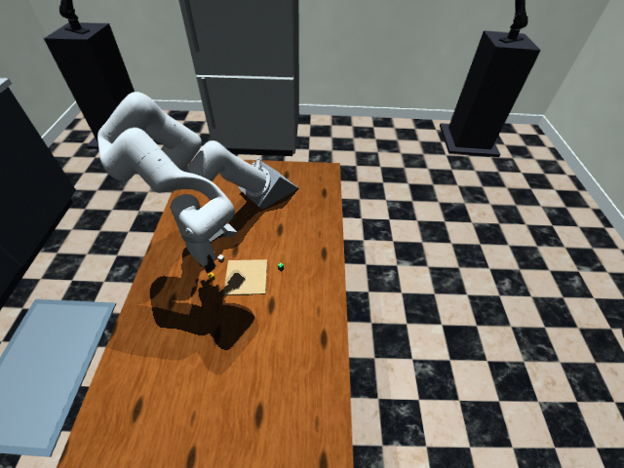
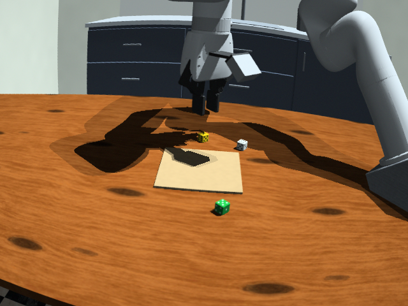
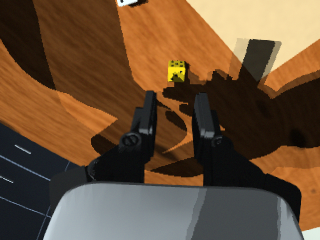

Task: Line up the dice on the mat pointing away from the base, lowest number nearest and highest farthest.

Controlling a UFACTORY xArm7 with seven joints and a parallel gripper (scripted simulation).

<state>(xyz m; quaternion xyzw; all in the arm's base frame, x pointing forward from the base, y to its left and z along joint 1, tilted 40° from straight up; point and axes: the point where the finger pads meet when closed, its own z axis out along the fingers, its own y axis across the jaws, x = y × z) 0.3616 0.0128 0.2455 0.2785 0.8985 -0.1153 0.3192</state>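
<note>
My gripper is now 7 cm above the yellow die. From my hand the other things lie so: white die 8 cm behind, 2 cm to the left, 7 cm below; then tan mat 1 cm behind, 12 cm to the left, 8 cm below; then green die 6 cm behind, 24 cm to the left, 7 cm below.
</note>
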